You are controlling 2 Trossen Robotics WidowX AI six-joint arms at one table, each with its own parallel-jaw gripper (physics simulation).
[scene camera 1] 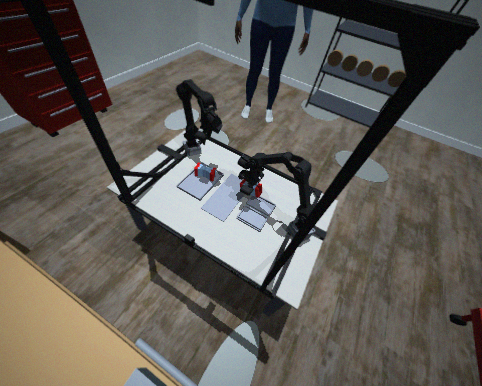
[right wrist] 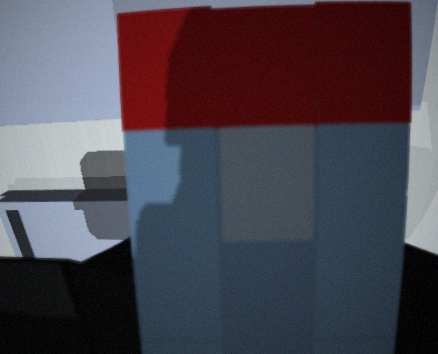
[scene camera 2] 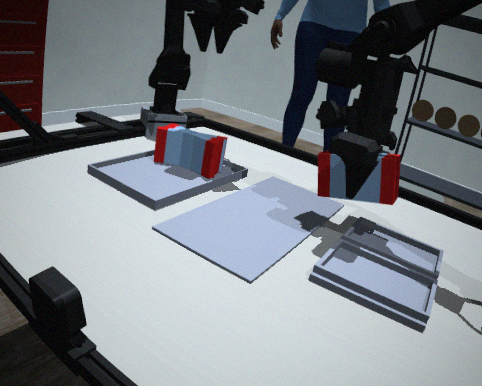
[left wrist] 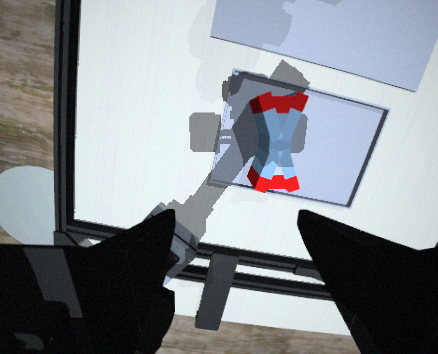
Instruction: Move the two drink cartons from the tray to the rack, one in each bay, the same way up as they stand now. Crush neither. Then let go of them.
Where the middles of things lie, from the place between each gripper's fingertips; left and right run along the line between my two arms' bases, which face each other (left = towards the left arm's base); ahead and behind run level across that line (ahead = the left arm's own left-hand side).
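Counting from my right hand, the grey tray [scene camera 2: 156, 185] is 30 cm to the left, 13 cm behind and 6 cm below. That same right hand is 6 cm above the flat grey mat [scene camera 2: 245, 233], 10 cm to the right of it and 9 cm past it.
From my left hand, the flat grey mat is 26 cm to the right, 6 cm behind and 22 cm below. My left gripper itself is 11 cm past the grey tray, 6 cm to the left of it and 22 cm above it.
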